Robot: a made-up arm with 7 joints.
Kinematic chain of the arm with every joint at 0, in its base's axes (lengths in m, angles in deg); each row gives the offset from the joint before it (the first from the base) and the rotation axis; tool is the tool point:
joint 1: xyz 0 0 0.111 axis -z
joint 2: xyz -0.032 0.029 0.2 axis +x
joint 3: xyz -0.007 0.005 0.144 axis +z
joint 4: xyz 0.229 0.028 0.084 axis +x
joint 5: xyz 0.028 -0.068 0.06 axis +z
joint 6: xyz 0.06 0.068 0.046 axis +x
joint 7: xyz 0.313 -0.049 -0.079 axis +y
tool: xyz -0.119 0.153 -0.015
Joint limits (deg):
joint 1: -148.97..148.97
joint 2: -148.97..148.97
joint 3: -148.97..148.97
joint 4: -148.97..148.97
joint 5: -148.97..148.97
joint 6: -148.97..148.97
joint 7: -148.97..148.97
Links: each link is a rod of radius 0.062 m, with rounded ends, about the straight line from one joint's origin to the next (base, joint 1, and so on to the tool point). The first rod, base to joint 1, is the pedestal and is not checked.
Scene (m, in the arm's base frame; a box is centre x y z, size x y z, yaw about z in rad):
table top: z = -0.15
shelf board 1: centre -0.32 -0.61 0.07 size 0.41 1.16 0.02 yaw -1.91
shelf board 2: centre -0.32 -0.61 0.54 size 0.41 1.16 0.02 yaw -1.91
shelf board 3: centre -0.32 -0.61 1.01 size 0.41 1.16 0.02 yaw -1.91
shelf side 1: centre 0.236 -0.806 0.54 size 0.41 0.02 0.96 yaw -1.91
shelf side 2: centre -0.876 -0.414 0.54 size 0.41 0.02 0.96 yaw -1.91
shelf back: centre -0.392 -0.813 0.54 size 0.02 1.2 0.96 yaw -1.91
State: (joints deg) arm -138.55 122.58 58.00 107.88 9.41 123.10 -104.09
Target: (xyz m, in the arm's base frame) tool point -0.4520 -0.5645 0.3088
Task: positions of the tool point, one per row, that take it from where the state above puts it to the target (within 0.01 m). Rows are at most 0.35 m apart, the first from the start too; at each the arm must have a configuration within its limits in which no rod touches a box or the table.
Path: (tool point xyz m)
1: 0.1871 0.6571 0.4823
2: 0.4371 0.4887 0.4754
3: 0.5707 0.2459 0.4620
4: 0.5797 -0.0077 0.4474
5: 0.4837 -0.2193 0.4340
6: 0.3371 -0.3776 0.4091
7: 0.1466 -0.4577 0.3836
8: -0.0511 -0.4517 0.3580
9: -0.2202 -0.3675 0.3329
10: -0.3329 -0.2267 0.3088
11: -0.4001 -0.3119 0.2900
12: -0.4463 -0.3976 0.2751
13: -0.4665 -0.4821 0.2779
14: -0.4520 -0.5645 0.3088

